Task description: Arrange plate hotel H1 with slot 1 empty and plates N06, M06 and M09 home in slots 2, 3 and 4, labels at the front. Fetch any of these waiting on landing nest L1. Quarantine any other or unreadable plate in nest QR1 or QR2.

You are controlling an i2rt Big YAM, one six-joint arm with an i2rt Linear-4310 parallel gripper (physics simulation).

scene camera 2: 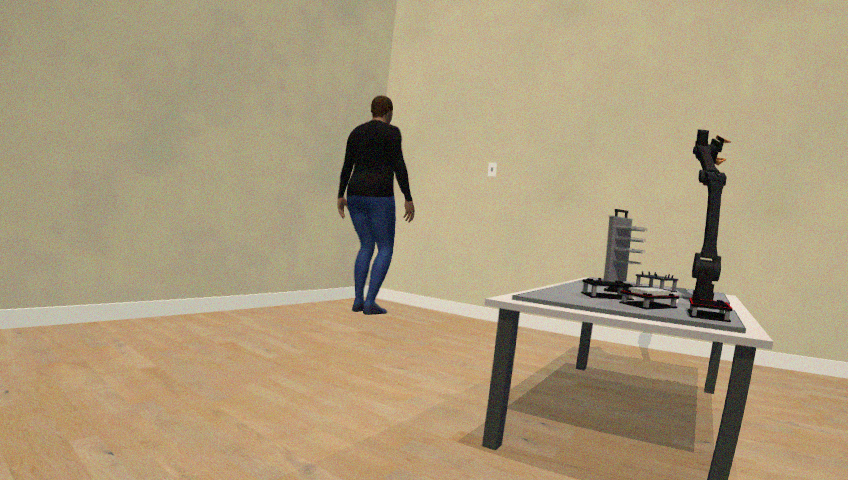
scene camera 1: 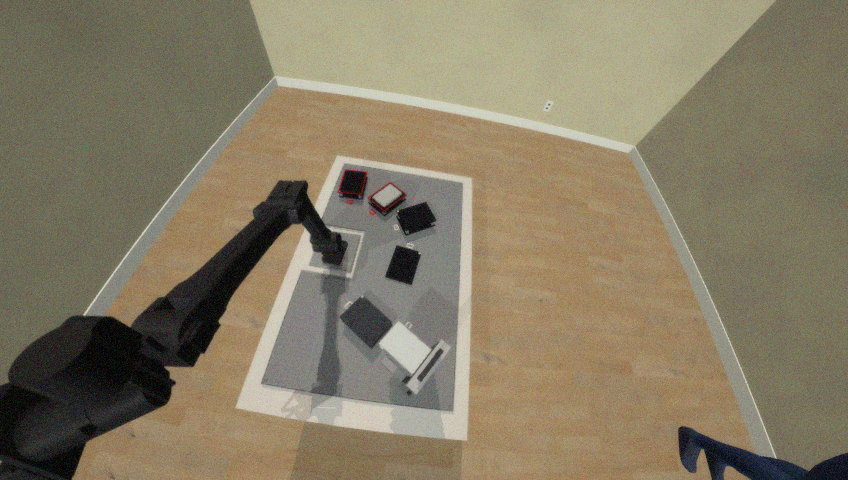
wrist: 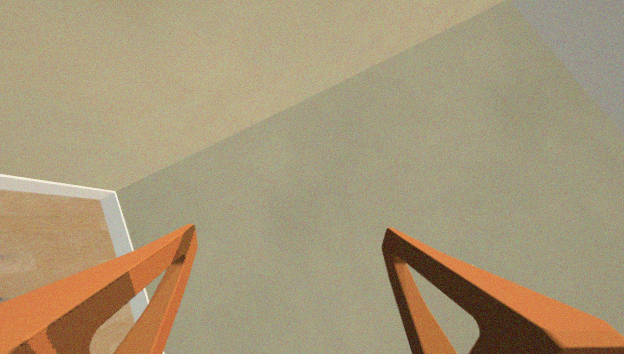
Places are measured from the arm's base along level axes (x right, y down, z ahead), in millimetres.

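Pixels of known places: gripper, between the fingertips: (scene camera 2: 728,150) (wrist: 294,236); arm's base, origin of its link: (scene camera 1: 335,252).
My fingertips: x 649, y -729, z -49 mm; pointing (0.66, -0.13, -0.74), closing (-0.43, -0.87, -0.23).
Ahead of a thing's pixels: the offset from my fingertips to its top centre. "*": to the spot under its first point.
My gripper (scene camera 2: 726,151) (wrist: 294,236) is open and empty, raised high above the table and facing the walls. The plate hotel (scene camera 1: 428,366) (scene camera 2: 618,246) stands upright with several thin shelves. A pale rectangle @[* dx -284, dy +443, dz +449 mm] (scene camera 1: 409,346) shows at its top; I cannot tell whether plates lie in the slots. A white plate @[dx -996, dy +668, dz +210 mm] (scene camera 1: 387,195) (scene camera 2: 653,290) lies on a red-rimmed nest. Another red-rimmed nest (scene camera 1: 353,182) (scene camera 2: 709,309) shows a bare black top. Two black nests @[* dx -889, dy +673, dz +381 mm] (scene camera 1: 416,218) @[* dx -652, dy +711, dz +369 mm] (scene camera 1: 403,264) and a dark grey one @[dx -372, dy +647, dz +278 mm] (scene camera 1: 365,321) show no plate. Labels and plate names are unreadable.
The arm (scene camera 1: 238,279) (scene camera 2: 712,220) rises from a white-framed square @[* dx -671, dy +722, dz +159 mm] (scene camera 1: 358,252) at the table's side. The white table (scene camera 1: 467,309) (scene camera 2: 624,324) carries a grey mat. A person (scene camera 2: 373,160) stands on the floor away from the table; blue legs (scene camera 1: 737,460) show at scene camera 1's lower right.
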